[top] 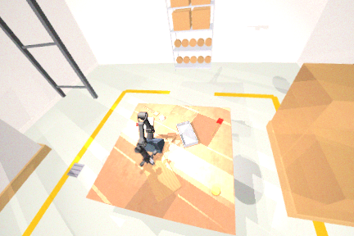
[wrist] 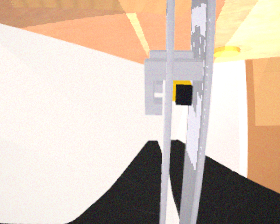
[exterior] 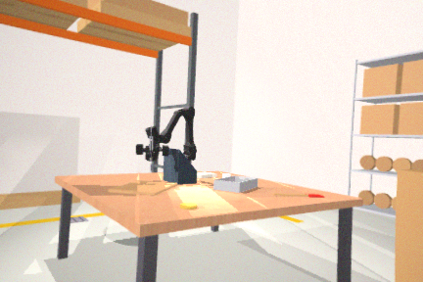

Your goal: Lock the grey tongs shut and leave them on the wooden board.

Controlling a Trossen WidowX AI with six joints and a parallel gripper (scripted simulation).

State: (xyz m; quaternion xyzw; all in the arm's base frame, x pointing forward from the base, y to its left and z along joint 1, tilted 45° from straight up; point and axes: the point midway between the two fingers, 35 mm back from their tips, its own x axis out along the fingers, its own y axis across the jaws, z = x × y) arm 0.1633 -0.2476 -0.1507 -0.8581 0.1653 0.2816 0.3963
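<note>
Right now the yellow lock tab is 40 mm behind my gripper tip, 20 mm to the left of it and 20 mm below it. Round my gripper tip: tong arm (20 mm behind, 10 mm to the left, 50 mm above); then silver roasting tin (170 mm ahead, 480 mm to the left, 150 mm below); then wooden board (30 mm ahead, 30 mm to the right, 170 mm below).
</note>
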